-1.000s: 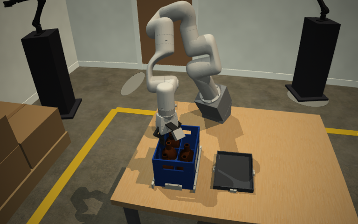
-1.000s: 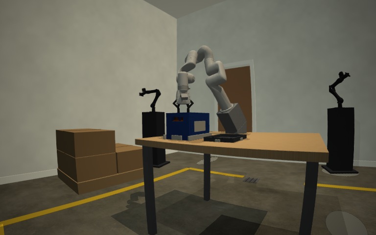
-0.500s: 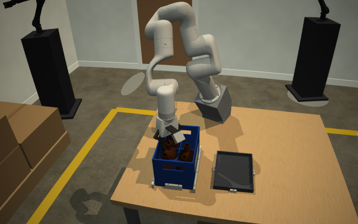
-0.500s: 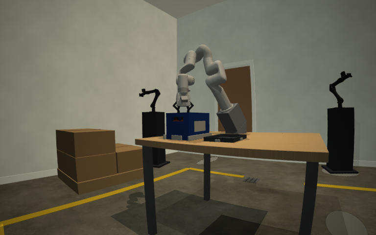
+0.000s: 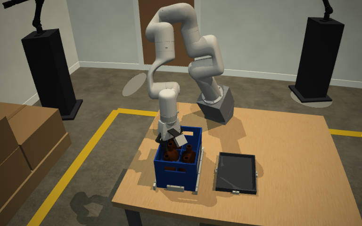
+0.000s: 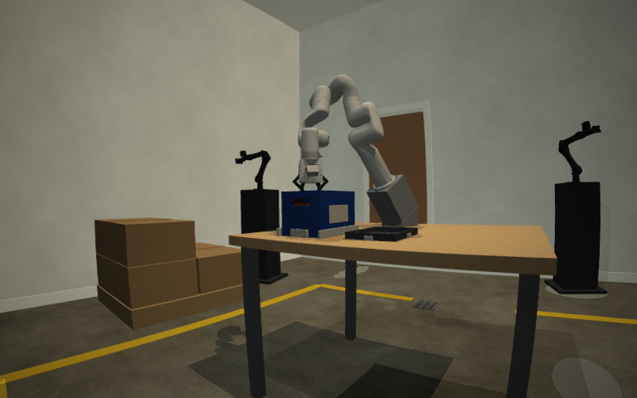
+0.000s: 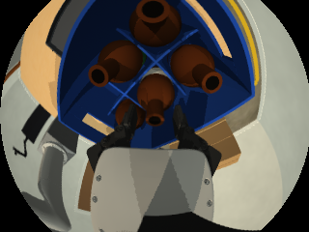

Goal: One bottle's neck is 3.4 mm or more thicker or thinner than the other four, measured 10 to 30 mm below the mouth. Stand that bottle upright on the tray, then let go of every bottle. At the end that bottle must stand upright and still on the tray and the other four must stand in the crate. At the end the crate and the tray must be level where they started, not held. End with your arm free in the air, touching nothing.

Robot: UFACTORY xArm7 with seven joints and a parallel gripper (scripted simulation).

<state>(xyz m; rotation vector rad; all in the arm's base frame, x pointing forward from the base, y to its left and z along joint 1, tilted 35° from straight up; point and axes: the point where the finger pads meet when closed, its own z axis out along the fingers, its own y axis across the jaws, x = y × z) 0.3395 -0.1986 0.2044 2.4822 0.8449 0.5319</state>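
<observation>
The glass bottle lies 70 mm below my hand. Also, from my hand: brown bottle: 80 mm behind, 20 mm to the left, 70 mm below; dark tray: 70 mm ahead, 320 mm to the left, 150 mm below; blue crate: 10 mm ahead, 40 mm to the left, 80 mm below.
</observation>
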